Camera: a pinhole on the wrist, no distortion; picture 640 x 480 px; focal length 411.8 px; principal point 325.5 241.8 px. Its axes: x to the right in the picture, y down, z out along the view. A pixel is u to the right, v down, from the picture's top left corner.
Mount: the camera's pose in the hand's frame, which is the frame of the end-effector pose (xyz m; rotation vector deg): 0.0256 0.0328 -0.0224 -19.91 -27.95 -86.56
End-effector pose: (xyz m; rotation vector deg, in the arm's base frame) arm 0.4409 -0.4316 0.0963 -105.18 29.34 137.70
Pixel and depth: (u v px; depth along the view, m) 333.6 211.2 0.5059
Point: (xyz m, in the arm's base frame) 0.0033 -0.5604 0.3061
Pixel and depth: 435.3 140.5 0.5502
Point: -0.0345 -0.4221 0.4044
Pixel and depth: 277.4 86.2 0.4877
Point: 0.0898 -0.5988 0.4379
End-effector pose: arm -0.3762 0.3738 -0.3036 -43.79 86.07 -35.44
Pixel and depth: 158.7 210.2 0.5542
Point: -0.0935 0.7653 -0.6760
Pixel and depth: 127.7 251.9 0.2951
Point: -0.2485 0.5714 -0.5544
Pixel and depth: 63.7 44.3 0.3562
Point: -0.2631 0.7729 -0.5122
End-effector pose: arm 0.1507 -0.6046 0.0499 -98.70 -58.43 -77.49
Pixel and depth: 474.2 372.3 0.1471
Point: 0.2722 -0.5042 0.0763
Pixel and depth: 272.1 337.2 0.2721
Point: 0.4254 -0.5083 0.0607
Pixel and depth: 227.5 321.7 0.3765
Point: 0.5415 -0.4965 0.0430
